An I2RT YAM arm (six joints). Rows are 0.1 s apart.
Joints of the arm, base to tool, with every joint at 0 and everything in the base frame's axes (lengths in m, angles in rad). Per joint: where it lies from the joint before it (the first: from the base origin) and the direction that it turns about. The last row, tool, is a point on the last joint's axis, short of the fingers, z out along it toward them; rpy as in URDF.
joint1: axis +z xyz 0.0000 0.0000 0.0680
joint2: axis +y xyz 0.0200 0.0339 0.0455
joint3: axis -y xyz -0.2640 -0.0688 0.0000
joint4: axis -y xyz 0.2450 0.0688 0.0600
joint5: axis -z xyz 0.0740 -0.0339 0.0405
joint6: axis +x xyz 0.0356 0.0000 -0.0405
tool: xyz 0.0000 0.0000 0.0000 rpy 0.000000 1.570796 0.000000
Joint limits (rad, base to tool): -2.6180..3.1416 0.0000..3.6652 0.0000..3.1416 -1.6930..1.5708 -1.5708..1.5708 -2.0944..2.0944
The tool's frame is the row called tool.
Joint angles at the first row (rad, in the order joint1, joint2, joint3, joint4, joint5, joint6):
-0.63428 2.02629 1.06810 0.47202 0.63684 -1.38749
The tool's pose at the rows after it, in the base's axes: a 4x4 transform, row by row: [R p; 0 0 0 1], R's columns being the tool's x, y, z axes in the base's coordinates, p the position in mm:
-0.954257 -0.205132 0.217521 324.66; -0.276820 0.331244 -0.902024 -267.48; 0.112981 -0.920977 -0.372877 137.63; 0 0 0 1
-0.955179 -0.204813 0.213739 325.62; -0.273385 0.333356 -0.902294 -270.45; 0.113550 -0.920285 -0.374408 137.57; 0 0 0 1
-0.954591 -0.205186 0.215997 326.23; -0.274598 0.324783 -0.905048 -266.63; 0.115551 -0.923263 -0.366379 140.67; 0 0 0 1
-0.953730 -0.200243 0.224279 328.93; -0.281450 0.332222 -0.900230 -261.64; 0.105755 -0.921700 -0.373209 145.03; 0 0 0 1
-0.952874 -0.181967 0.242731 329.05; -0.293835 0.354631 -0.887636 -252.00; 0.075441 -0.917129 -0.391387 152.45; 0 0 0 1
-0.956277 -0.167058 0.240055 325.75; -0.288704 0.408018 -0.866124 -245.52; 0.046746 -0.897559 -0.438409 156.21; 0 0 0 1
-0.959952 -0.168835 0.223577 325.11; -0.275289 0.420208 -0.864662 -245.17; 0.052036 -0.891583 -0.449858 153.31; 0 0 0 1
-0.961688 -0.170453 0.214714 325.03; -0.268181 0.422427 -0.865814 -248.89; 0.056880 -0.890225 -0.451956 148.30; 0 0 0 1
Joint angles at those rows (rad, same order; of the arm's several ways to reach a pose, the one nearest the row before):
-0.63880 2.03395 1.08352 0.46826 0.63660 -1.39123
-0.64314 2.04169 1.09667 0.46100 0.63584 -1.39094
-0.63441 2.02942 1.08879 0.46447 0.64466 -1.39477
-0.62096 2.01472 1.09245 0.43609 0.64561 -1.37716
-0.60254 1.97661 1.08131 0.38732 0.63572 -1.33363
-0.59499 1.94371 1.07838 0.29552 0.62209 -1.26550
-0.59442 1.94847 1.07981 0.27699 0.63247 -1.25098
-0.60200 1.96700 1.08424 0.28742 0.63356 -1.25325

